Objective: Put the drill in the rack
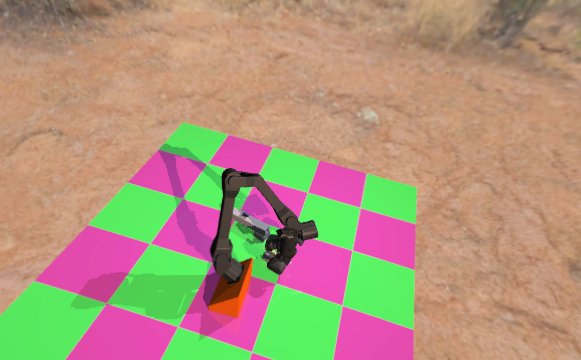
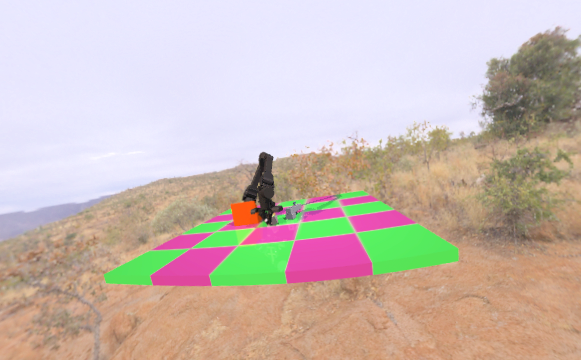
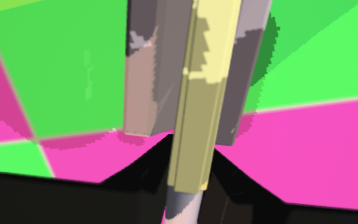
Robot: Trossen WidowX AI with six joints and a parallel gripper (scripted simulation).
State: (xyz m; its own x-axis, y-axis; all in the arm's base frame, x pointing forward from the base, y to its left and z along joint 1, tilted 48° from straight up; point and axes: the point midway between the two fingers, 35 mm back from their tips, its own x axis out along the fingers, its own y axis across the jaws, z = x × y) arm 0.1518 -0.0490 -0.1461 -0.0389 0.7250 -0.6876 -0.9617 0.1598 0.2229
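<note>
Right now the pale cylindrical drill is 4 cm to the left of my gripper tip, 4 cm above it and 1 cm ahead of it. The rest, counted from my gripper tip: dark key: 21 cm to the left, 14 cm ahead, 4 cm above; then grey housing block: 19 cm to the left, 13 cm ahead, 3 cm above; then grey rack: 5 cm to the left, 1 cm ahead, 1 cm above.
</note>
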